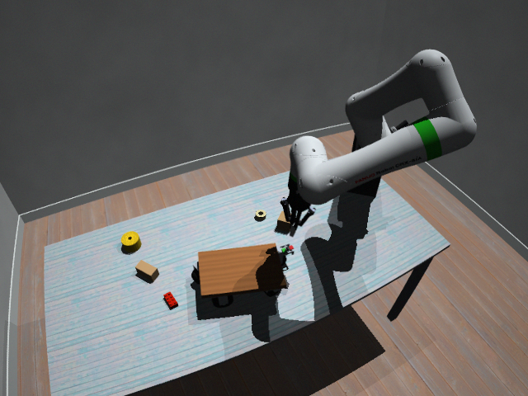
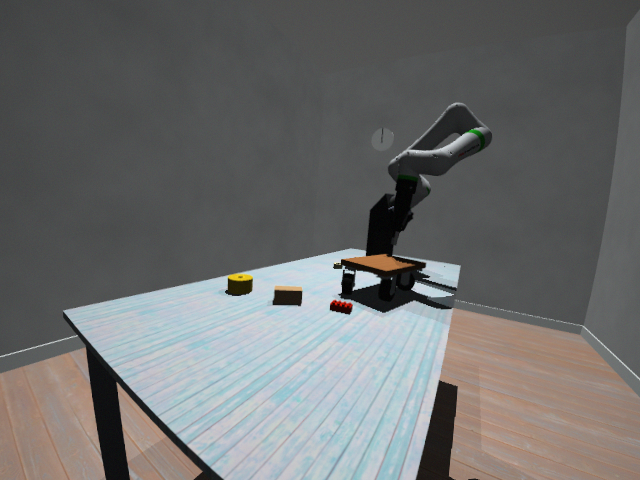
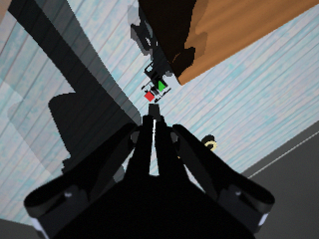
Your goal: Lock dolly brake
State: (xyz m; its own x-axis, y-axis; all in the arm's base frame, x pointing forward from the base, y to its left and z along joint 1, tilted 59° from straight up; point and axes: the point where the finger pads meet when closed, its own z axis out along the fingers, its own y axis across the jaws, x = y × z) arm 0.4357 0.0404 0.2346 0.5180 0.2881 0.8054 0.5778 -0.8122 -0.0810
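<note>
My gripper is now 12 cm above the caster brake pedal and 1 cm short of it. The rest, counted from my hand: red brick 50 cm ahead, 18 cm below, 10 cm to the left; yellow spool 67 cm ahead, 23 cm to the right, 17 cm below; tan cube 20 cm to the right, 17 cm below, 4 cm behind.
</note>
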